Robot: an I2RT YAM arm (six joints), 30 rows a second.
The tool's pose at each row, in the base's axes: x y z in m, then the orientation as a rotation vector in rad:
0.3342 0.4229 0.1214 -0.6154 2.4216 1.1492
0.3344 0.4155 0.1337 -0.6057 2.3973 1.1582
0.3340 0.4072 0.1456 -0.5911 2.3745 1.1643
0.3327 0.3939 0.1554 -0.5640 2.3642 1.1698
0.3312 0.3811 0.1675 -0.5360 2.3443 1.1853
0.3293 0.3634 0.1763 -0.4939 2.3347 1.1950
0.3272 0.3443 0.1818 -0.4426 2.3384 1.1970
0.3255 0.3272 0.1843 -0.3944 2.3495 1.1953
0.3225 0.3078 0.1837 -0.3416 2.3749 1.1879
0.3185 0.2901 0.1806 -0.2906 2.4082 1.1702
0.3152 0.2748 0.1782 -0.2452 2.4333 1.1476
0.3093 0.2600 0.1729 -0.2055 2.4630 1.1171
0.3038 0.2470 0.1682 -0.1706 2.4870 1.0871
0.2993 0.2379 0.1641 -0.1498 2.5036 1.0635
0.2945 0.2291 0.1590 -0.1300 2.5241 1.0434
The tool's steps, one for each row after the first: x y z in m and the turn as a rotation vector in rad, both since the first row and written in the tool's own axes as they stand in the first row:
-0.0049 0.0034 -0.0131 -0.0076 -0.0226 -0.0037
-0.0089 0.0063 -0.0267 -0.0122 -0.0467 -0.0047
-0.0099 0.0055 -0.0432 -0.0125 -0.0665 0.0069
-0.0121 0.0066 -0.0608 -0.0212 -0.0926 0.0178
-0.0112 0.0031 -0.0803 -0.0220 -0.1174 0.0399
-0.0081 -0.0032 -0.0990 -0.0139 -0.1364 0.0715
-0.0042 -0.0105 -0.1143 -0.0030 -0.1479 0.1039
0.0028 -0.0202 -0.1298 0.0145 -0.1497 0.1441
0.0116 -0.0301 -0.1426 0.0397 -0.1451 0.1839
0.0190 -0.0385 -0.1539 0.0660 -0.1450 0.2158
0.0298 -0.0470 -0.1634 0.0973 -0.1394 0.2444
0.0397 -0.0543 -0.1718 0.1265 -0.1359 0.2681
0.0475 -0.0596 -0.1773 0.1481 -0.1324 0.2819
0.0561 -0.0652 -0.1821 0.1671 -0.1243 0.2976

